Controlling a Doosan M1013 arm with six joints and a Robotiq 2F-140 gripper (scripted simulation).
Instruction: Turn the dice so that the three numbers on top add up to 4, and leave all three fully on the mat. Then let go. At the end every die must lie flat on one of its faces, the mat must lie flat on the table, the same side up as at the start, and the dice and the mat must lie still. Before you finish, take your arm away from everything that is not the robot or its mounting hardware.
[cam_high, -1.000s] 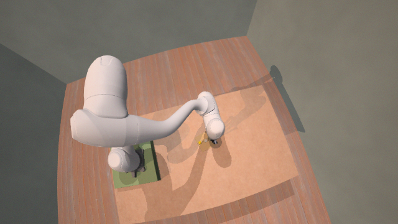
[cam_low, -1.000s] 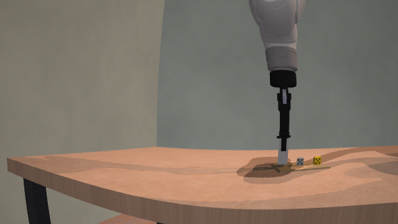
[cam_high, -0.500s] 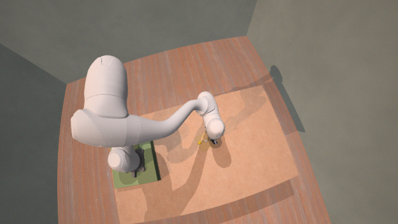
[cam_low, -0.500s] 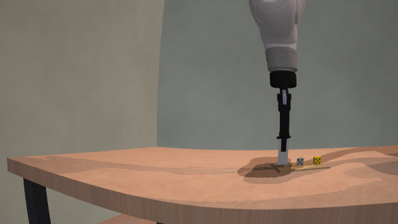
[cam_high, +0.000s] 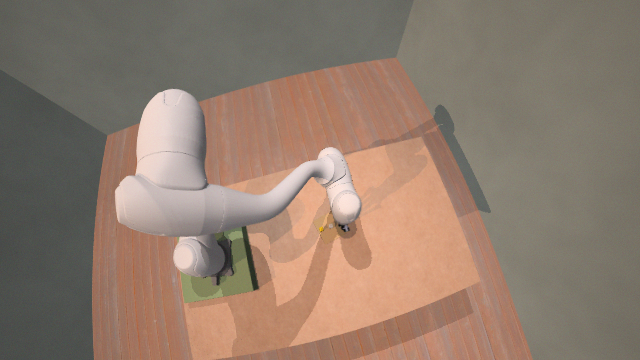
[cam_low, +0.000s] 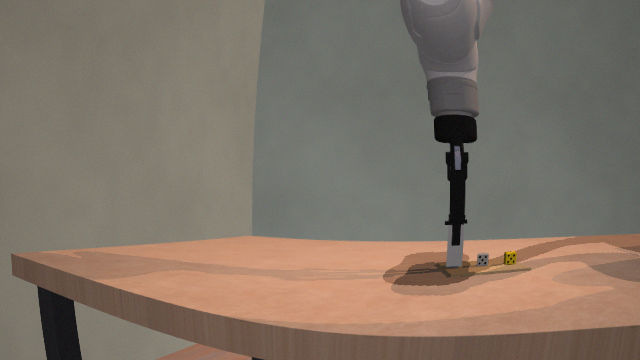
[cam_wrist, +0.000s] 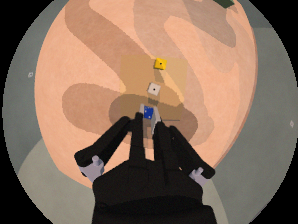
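Right now the blue die is 2 cm below my hand. The rest, counted from my hand: yellow die (10 cm behind, 2 cm to the right, 3 cm below); then tan mat (5 cm behind, 1 cm to the right, 4 cm below); then white die (5 cm behind, 1 cm to the right, 3 cm below).
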